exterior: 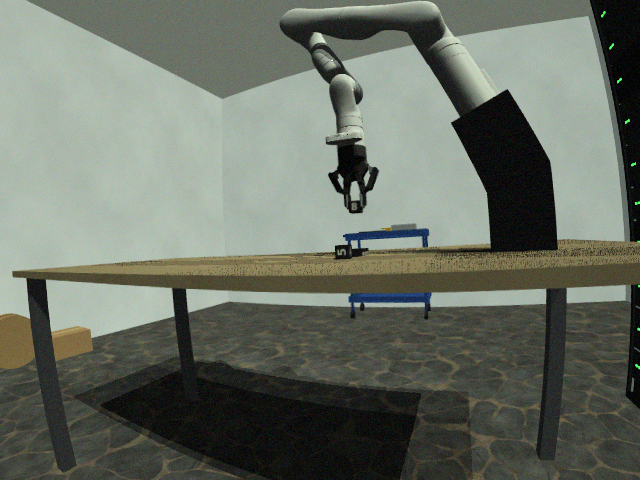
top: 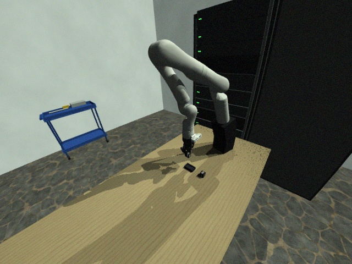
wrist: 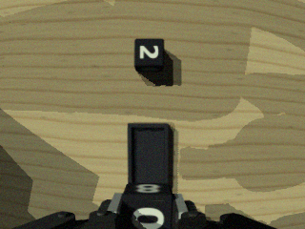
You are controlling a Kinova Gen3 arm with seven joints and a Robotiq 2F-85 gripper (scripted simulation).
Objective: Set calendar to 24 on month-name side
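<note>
Now: the black tray 130 mm below my hand and 20 mm to the left of it. Round my hand: black date cube: 120 mm to the left, 120 mm below, 20 mm ahead; black cube: 10 mm below.
</note>
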